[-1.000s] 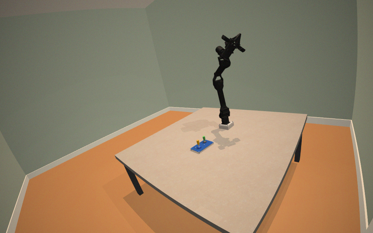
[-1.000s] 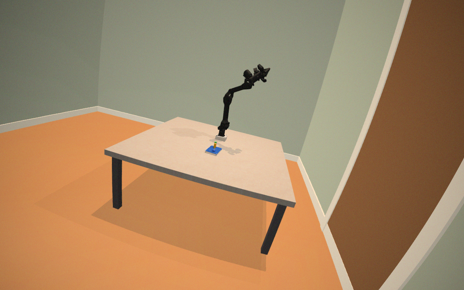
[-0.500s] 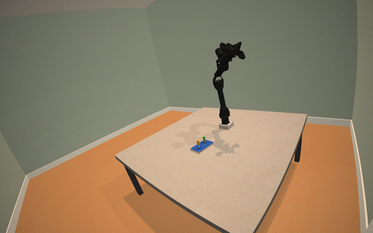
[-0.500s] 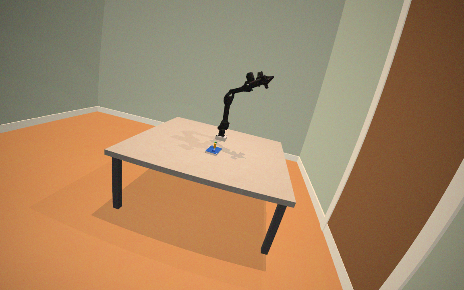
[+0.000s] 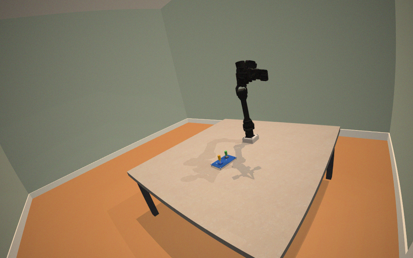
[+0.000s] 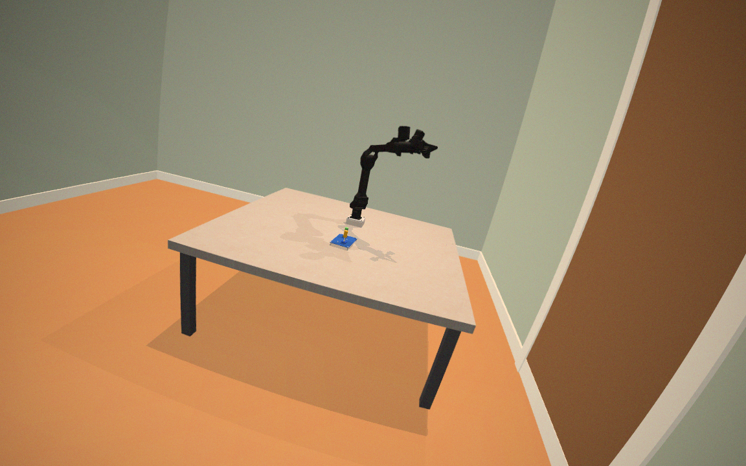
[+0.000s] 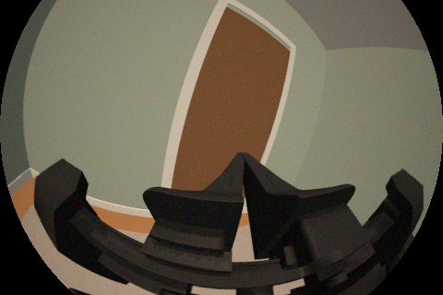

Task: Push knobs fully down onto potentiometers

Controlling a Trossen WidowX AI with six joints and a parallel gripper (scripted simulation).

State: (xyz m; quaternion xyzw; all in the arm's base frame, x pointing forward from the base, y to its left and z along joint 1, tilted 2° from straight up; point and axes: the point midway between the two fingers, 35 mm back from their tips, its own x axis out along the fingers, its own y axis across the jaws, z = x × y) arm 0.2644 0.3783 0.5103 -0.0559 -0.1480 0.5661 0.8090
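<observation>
The green knob is 50 mm ahead of my gripper tip, 350 mm to the right of it and 520 mm below it. Round my gripper tip: orange knob (130 mm ahead, 320 mm to the right, 500 mm below).
</observation>
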